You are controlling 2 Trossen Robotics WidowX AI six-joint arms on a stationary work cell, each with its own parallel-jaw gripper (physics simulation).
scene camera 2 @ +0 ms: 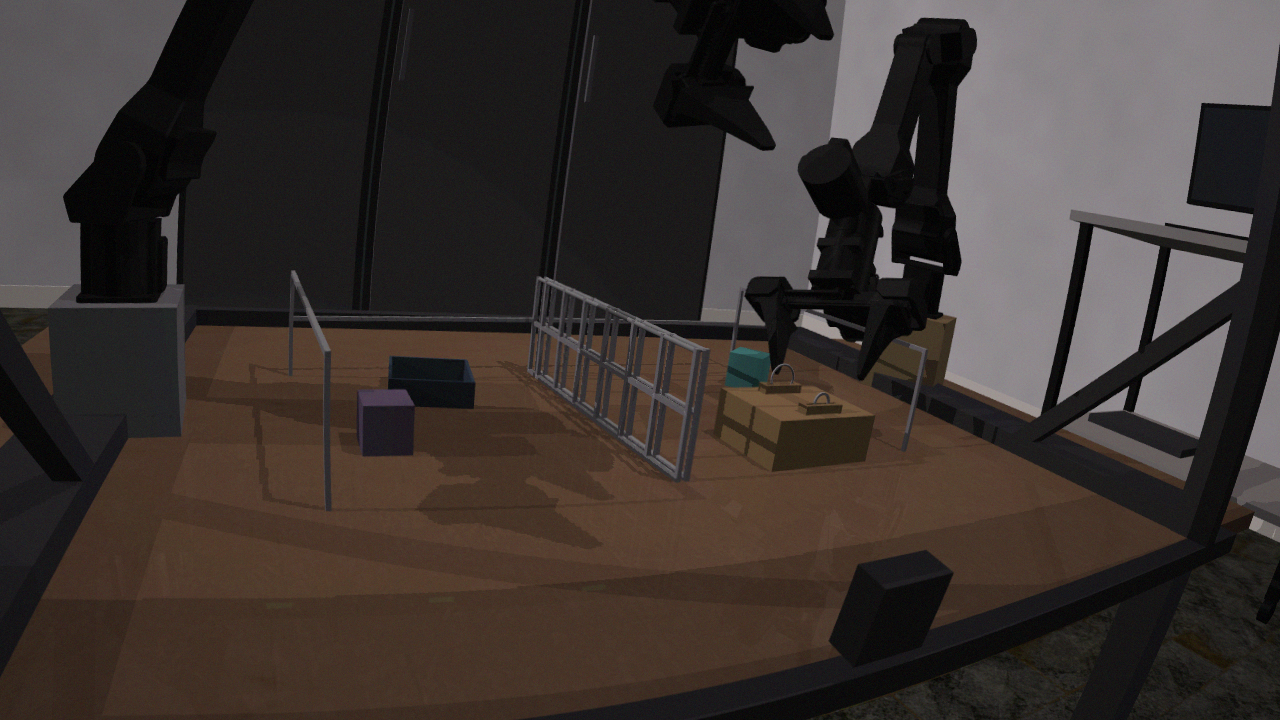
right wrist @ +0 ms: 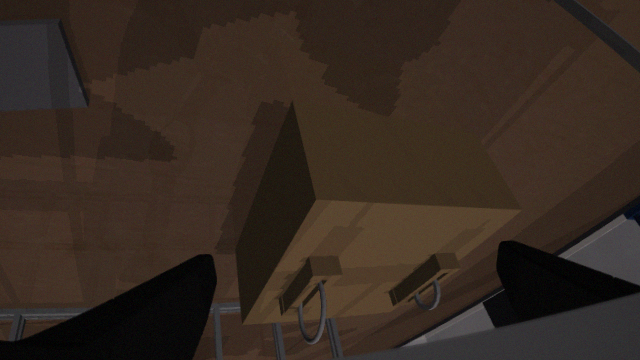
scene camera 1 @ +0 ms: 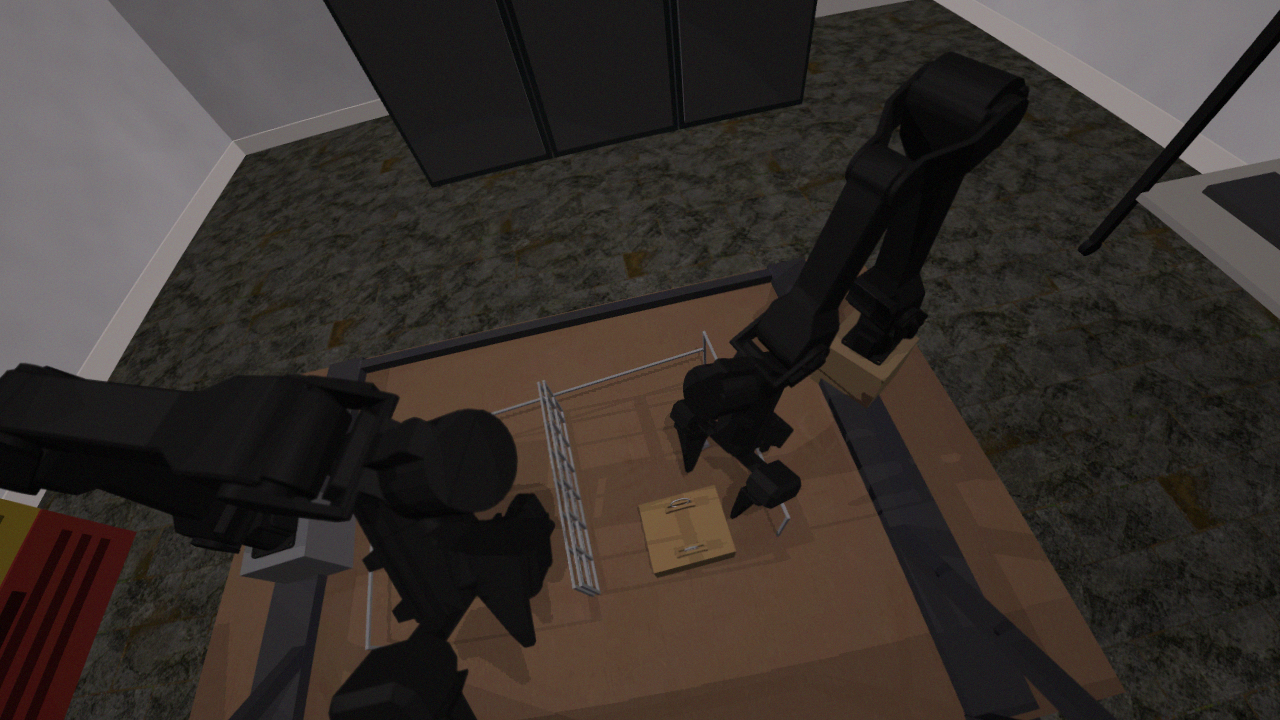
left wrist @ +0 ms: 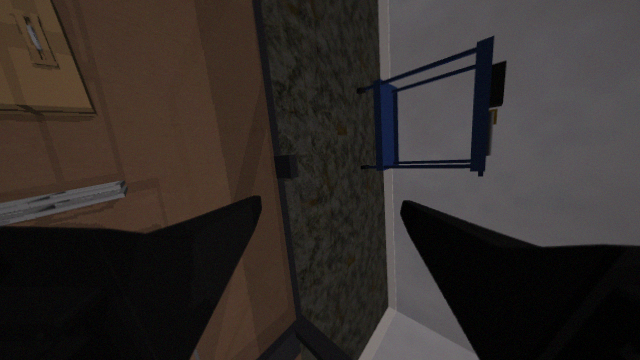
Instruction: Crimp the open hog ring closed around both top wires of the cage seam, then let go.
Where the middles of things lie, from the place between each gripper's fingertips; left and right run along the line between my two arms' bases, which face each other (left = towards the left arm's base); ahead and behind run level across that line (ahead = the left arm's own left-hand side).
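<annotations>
From my right hand, the tan block (scene camera 2: 777, 425) is 50 mm to the left, 30 mm behind and 30 mm below, and the dark blue tray (scene camera 2: 430, 382) is 330 mm to the left, 170 mm ahead and 50 mm below.
If you count from my left hand instead, you get the tan block 17 cm to the right, 13 cm ahead and 26 cm below, and the dark blue tray 11 cm to the left, 33 cm ahead and 27 cm below.
</annotations>
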